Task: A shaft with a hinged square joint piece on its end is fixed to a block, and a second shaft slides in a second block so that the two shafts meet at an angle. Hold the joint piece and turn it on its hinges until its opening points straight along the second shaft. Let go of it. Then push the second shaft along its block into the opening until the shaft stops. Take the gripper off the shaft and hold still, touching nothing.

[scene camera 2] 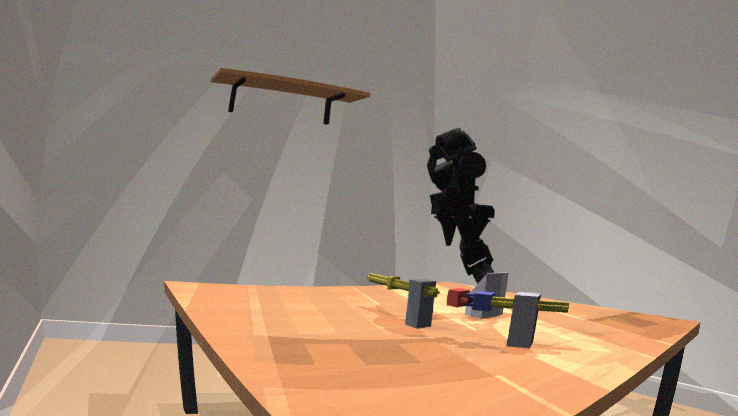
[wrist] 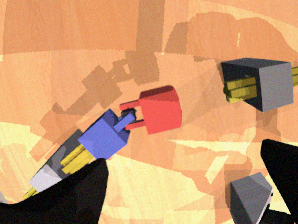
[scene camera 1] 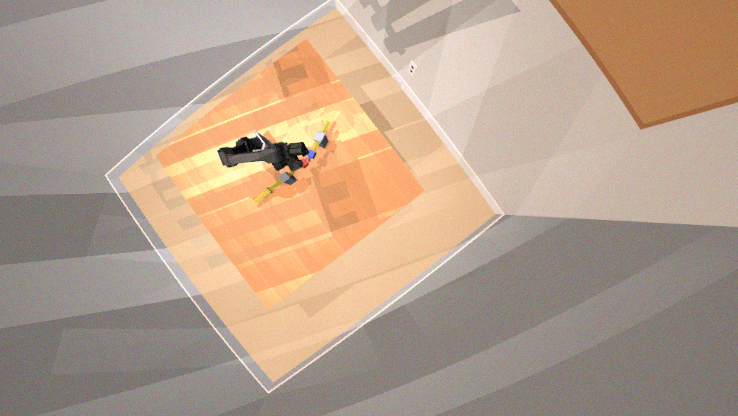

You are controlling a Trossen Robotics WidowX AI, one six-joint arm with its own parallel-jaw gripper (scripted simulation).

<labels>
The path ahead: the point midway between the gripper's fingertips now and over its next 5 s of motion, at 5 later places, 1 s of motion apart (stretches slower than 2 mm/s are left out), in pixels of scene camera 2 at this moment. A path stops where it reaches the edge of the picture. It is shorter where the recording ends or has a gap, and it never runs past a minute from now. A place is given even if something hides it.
The gripper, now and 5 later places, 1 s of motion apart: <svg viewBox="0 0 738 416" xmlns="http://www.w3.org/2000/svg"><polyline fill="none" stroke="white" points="459,247 445,255 437,264 401,262 381,257 379,273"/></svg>
</labels>
